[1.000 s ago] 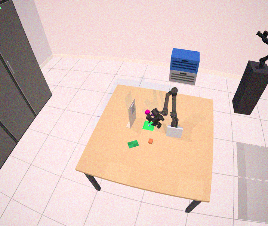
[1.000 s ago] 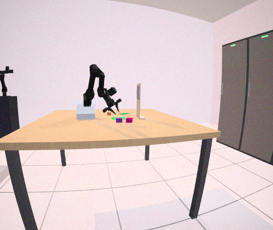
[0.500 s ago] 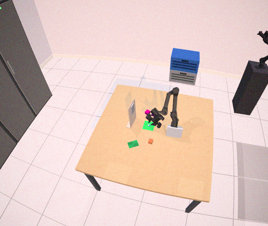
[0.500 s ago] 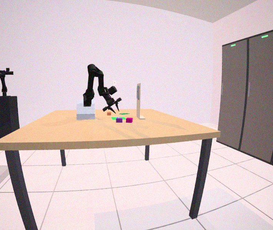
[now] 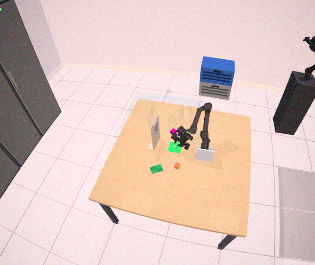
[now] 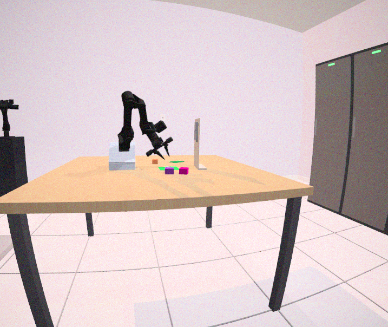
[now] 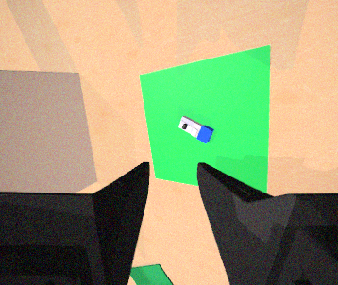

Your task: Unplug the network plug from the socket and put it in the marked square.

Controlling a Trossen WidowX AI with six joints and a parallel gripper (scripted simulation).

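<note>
My gripper tip is 1 cm short of the blue network plug, 2 cm to the left of it and 5 cm above it. Also, from my gripper tip: purple cube (2 cm behind, 17 cm to the right, 5 cm below); then bright green marked square (1 cm ahead, 1 cm to the right, 6 cm below); then magenta cube (6 cm ahead, 19 cm to the right, 5 cm below).
</note>
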